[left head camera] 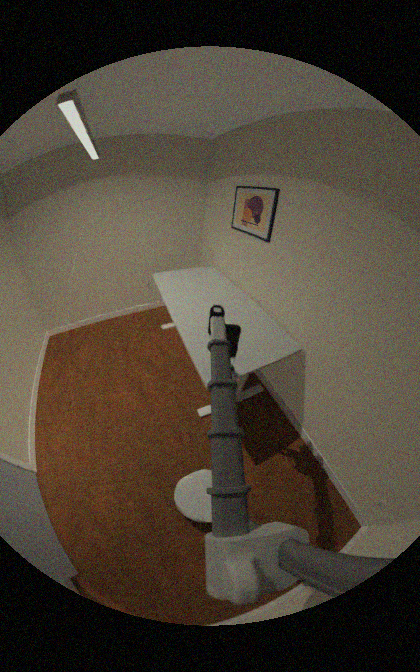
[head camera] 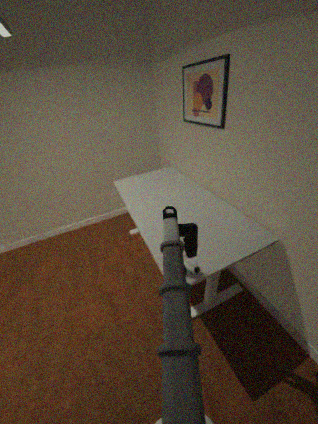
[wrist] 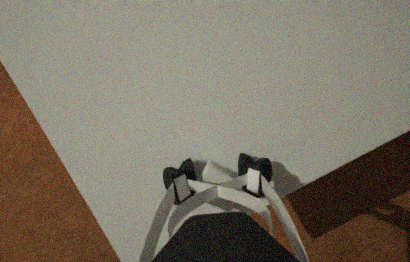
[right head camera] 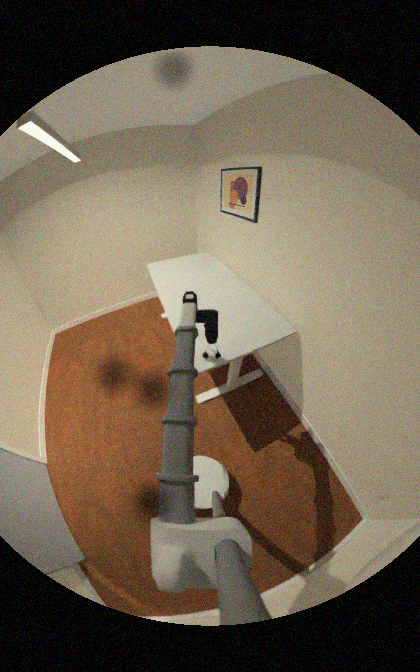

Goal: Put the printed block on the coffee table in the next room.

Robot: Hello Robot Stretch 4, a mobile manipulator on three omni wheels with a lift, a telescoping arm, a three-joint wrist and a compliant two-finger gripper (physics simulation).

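Seen in the pictures: gripper, fingertip midpoint: (head camera: 190,272) (wrist: 216,169); robot's base at its link origin: (left head camera: 203,494).
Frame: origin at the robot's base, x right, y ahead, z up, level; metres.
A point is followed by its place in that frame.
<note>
The printed block (wrist: 214,171) @(x 0.087, y 0.697, z 0.721 m) is a small pale piece between the dark fingertips in the wrist view. My gripper (wrist: 216,169) @(x 0.089, y 0.692, z 0.693 m) (right head camera: 211,354) is shut on it, low over the near corner of a white rectangular table (head camera: 150,192) @(x -0.174, y 1.631, z 0.693 m) (left head camera: 190,287) @(x -0.159, y 1.649, z 0.693 m) (right head camera: 182,275) (wrist: 200,75) @(x 0.082, y 0.789, z 0.692 m). The fingers' shadows fall on the tabletop close beside them. Whether the block touches the tabletop I cannot tell. In the left head view the arm hides the fingertips. I cannot tell whether this table is the coffee table.
The table stands along the right wall, under a framed picture (head camera: 205,92) @(x 0.337, y 1.672, z 1.492 m) (left head camera: 255,212) @(x 0.342, y 1.662, z 1.462 m) (right head camera: 240,194). Its white foot (right head camera: 207,395) rests on the orange-brown floor (head camera: 85,325) @(x -0.779, y 0.716, z -0.028 m). A round white disc (left head camera: 192,495) @(x -0.080, y 0.006, z 0.187 m) (right head camera: 211,475) shows low under the arm. A grey surface (left head camera: 30,515) lies at the lower left.
</note>
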